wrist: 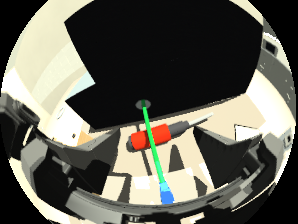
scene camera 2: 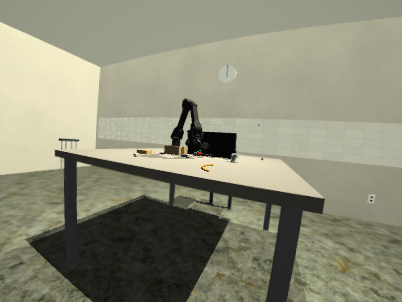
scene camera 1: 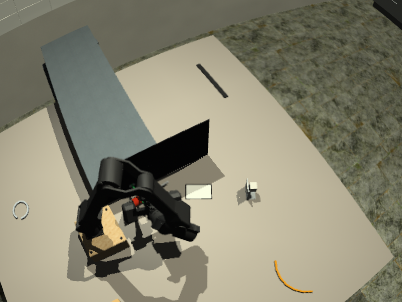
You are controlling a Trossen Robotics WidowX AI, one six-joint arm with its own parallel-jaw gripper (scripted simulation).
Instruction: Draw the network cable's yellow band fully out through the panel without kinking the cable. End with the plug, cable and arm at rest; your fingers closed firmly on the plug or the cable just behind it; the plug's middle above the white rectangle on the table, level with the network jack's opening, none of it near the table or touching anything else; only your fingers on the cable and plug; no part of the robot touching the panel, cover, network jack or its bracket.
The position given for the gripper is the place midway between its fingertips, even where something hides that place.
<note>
In view: the gripper [wrist: 158, 131] and a long grey cover [scene camera 1: 102, 121].
</note>
